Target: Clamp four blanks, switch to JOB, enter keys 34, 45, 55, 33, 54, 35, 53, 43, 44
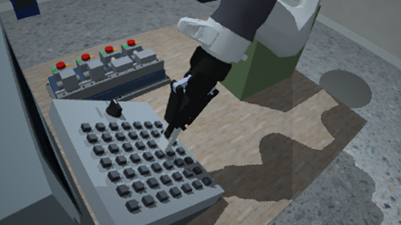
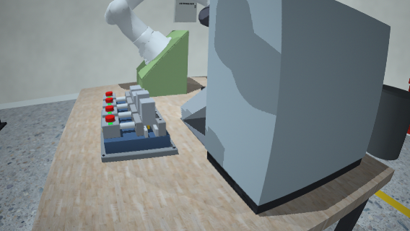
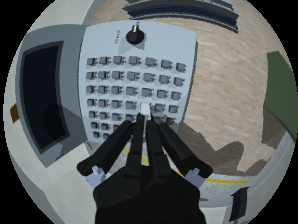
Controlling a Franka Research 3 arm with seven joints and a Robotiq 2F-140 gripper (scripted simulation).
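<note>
My hand is 60 mm short of the key, 30 mm to the right of it and 30 mm above it. Also, from my hand: grey keypad (80 mm ahead, 60 mm below, 50 mm to the right); black selector knob (170 mm to the right, 50 mm ahead, 20 mm below).
</note>
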